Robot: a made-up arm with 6 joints. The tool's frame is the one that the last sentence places. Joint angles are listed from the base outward.
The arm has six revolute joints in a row. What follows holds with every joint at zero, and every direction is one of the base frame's.
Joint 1 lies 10 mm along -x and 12 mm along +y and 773 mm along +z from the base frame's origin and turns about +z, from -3.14 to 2.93 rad.
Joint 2 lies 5 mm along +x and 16 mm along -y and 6 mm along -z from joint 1 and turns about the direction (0, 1, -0.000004), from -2.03 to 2.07 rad.
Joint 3 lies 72 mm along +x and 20 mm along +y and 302 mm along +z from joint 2 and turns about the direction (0, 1, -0.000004), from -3.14 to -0.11 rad.
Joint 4 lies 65 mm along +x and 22 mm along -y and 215 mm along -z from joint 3 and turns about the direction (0, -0.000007, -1), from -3.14 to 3.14 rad.
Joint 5 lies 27 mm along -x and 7 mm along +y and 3 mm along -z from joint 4 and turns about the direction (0, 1, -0.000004), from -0.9 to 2.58 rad.
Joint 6 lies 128 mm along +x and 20 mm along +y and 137 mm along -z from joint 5 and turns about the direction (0, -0.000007, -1), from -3.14 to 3.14 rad.
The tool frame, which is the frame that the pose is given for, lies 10 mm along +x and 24 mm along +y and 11 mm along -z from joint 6; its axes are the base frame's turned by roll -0.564, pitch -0.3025 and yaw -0.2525 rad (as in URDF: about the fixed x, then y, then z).
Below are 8 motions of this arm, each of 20 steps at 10 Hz.
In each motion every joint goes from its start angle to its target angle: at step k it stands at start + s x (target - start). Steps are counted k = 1, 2, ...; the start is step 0. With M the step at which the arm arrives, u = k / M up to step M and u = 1 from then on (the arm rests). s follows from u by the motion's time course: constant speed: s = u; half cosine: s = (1 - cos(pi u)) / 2; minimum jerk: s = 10 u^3 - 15 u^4 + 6 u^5.
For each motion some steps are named. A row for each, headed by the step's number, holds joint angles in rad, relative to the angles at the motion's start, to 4 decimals.
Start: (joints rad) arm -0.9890 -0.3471 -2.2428 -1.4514 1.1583 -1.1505
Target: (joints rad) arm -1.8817 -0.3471 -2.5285 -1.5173 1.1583 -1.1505
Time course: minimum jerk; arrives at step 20
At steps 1, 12, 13, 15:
1: -0.0010 0.0000 -0.0003 -0.0001 0.0000 0.0000
12: -0.6093 0.0000 -0.1950 -0.0450 0.0000 0.0000
13: -0.6828 0.0000 -0.2185 -0.0504 0.0000 0.0000
15: -0.8003 0.0000 -0.2561 -0.0591 0.0000 0.0000

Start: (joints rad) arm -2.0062 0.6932 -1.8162 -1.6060 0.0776 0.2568
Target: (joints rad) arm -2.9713 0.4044 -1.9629 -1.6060 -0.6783 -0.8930
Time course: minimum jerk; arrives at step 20
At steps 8, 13, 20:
8: -0.3064 -0.0917 -0.0466 0.0000 -0.2400 -0.3650
13: -0.7381 -0.2209 -0.1122 0.0000 -0.5781 -0.8794
20: -0.9651 -0.2888 -0.1467 0.0000 -0.7559 -1.1498

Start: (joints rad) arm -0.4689 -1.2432 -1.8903 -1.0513 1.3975 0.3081
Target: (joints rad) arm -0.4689 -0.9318 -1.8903 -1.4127 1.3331 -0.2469
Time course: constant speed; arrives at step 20
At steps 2, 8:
2: 0.0000 0.0311 0.0000 -0.0361 -0.0064 -0.0555
8: 0.0000 0.1246 0.0000 -0.1446 -0.0258 -0.2220

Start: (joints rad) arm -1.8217 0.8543 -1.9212 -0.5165 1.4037 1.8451
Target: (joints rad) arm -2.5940 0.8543 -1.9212 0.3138 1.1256 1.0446
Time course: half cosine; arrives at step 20
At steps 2, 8, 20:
2: -0.0189 0.0000 0.0000 0.0203 -0.0068 -0.0196
8: -0.2668 0.0000 0.0000 0.2869 -0.0961 -0.2766
20: -0.7723 0.0000 0.0000 0.8303 -0.2781 -0.8005

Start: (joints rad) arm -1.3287 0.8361 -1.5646 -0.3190 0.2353 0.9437
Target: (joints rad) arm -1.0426 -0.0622 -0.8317 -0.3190 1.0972 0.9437
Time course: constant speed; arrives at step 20
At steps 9, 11, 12, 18, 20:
9: 0.1287 -0.4042 0.3298 0.0000 0.3879 0.0000
11: 0.1574 -0.4941 0.4031 0.0000 0.4740 0.0000
12: 0.1717 -0.5390 0.4397 0.0000 0.5171 0.0000
18: 0.2575 -0.8085 0.6596 0.0000 0.7757 0.0000
20: 0.2861 -0.8983 0.7329 0.0000 0.8619 0.0000

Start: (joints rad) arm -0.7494 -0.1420 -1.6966 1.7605 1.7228 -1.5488
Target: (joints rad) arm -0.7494 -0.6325 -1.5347 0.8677 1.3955 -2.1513
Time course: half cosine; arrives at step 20
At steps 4, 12, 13, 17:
4: 0.0000 -0.0468 0.0155 -0.0853 -0.0313 -0.0575
12: 0.0000 -0.3210 0.1060 -0.5843 -0.2142 -0.3943
13: 0.0000 -0.3566 0.1177 -0.6491 -0.2379 -0.4380
17: 0.0000 -0.4638 0.1531 -0.8441 -0.3095 -0.5697

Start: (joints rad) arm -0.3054 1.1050 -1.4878 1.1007 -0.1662 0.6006
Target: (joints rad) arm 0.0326 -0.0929 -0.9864 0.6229 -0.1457 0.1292
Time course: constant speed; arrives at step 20
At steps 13, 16, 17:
13: 0.2197 -0.7786 0.3259 -0.3106 0.0133 -0.3064
16: 0.2704 -0.9583 0.4011 -0.3822 0.0164 -0.3771
17: 0.2873 -1.0182 0.4262 -0.4061 0.0174 -0.4007

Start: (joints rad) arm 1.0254 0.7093 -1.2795 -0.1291 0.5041 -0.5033
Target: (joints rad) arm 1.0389 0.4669 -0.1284 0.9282 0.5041 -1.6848
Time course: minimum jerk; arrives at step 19
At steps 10, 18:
10: 0.0074 -0.1331 0.6322 0.5807 0.0000 -0.6489
18: 0.0135 -0.2421 1.1496 1.0559 0.0000 -1.1799

